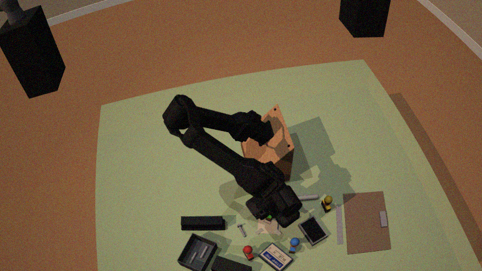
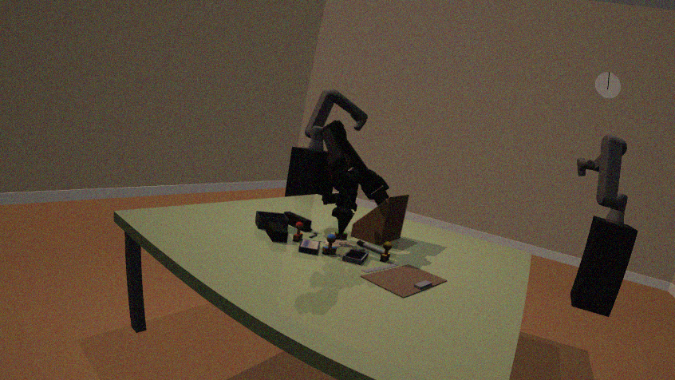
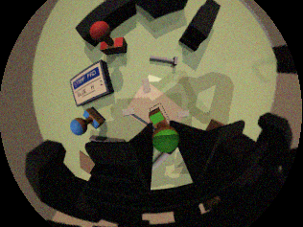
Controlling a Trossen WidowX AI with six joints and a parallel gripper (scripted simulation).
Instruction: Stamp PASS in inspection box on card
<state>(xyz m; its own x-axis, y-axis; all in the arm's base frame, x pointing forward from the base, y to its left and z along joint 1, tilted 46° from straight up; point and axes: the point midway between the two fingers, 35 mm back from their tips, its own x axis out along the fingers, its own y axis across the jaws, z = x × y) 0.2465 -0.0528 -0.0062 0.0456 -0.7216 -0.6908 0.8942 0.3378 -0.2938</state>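
Now: gripper tip 4 cm above the pale card and 1 cm short of it. The rest, counted from my gripper tip: blue stamp: 12 cm ahead, 5 cm to the left, 2 cm below; then marker: 9 cm to the left, 5 cm behind, 3 cm below; then green-knobbed stamp: right at my gripper tip.
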